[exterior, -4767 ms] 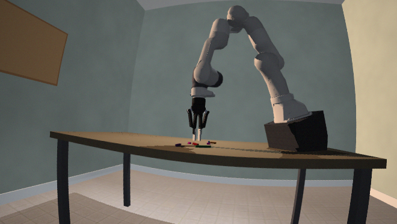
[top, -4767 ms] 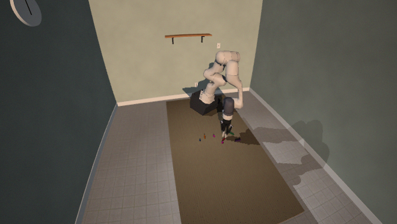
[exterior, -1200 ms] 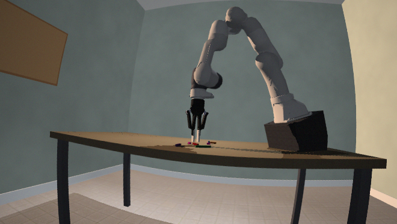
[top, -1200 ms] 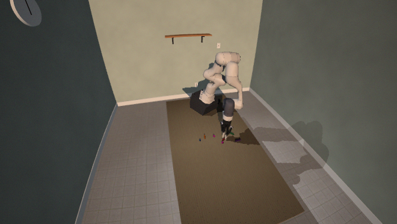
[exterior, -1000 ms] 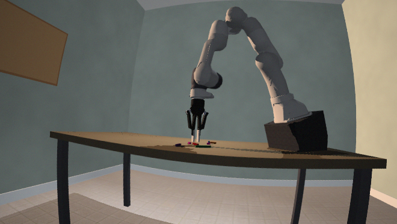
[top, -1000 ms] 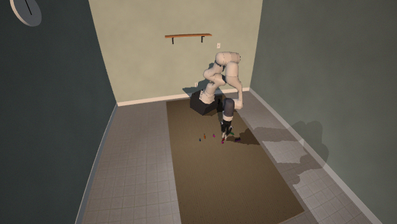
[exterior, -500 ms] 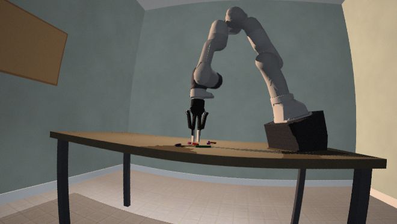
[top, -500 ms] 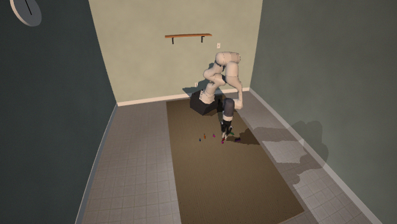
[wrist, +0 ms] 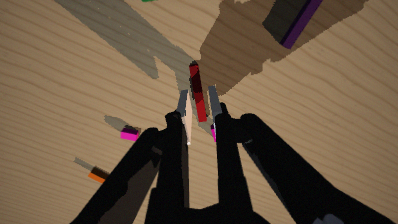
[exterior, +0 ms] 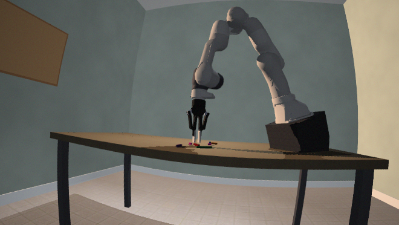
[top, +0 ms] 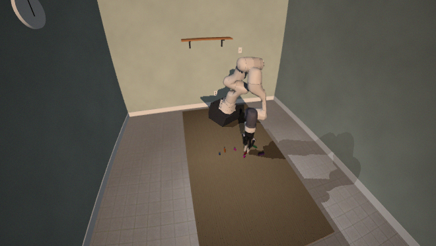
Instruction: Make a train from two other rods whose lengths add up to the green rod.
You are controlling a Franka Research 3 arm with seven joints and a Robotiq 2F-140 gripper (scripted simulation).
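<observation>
My gripper is now 50 mm above the red rod. Round my hand: orange rod: 40 mm behind, 200 mm to the right, 50 mm below; purple rod: 30 mm ahead, 130 mm to the left, 50 mm below; green rod: 80 mm behind, 80 mm to the left, 50 mm below.
</observation>
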